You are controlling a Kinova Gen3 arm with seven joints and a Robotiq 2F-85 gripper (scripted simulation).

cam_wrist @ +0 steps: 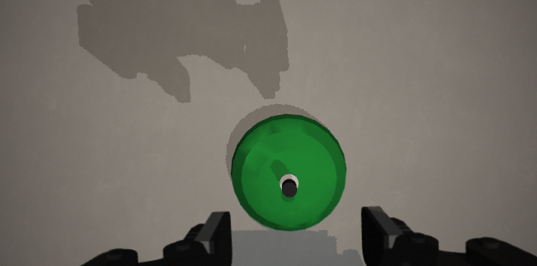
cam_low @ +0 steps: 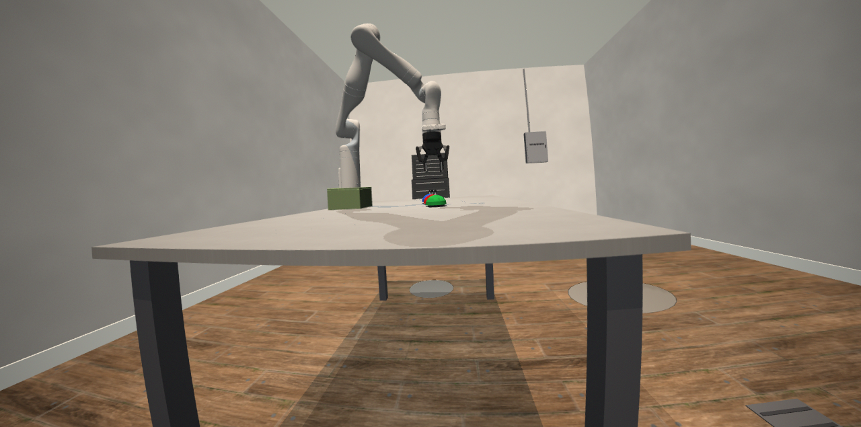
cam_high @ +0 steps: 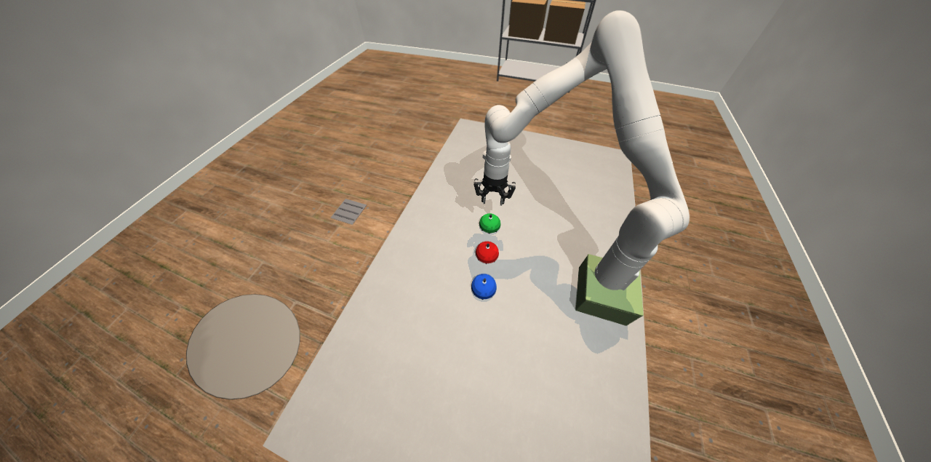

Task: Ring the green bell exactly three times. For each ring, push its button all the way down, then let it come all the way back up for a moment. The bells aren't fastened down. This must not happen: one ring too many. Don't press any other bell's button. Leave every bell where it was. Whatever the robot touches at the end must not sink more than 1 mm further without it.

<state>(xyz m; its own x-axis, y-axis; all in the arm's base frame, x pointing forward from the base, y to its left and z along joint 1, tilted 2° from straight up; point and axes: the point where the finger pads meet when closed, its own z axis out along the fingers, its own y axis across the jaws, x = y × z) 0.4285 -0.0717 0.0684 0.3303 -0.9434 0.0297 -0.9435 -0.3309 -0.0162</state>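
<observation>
Now: the green bell 110 mm below my hand. Also, from my hand: red bell 120 mm to the left, 110 mm below, 40 mm behind; blue bell 240 mm to the left, 110 mm below, 80 mm behind.
</observation>
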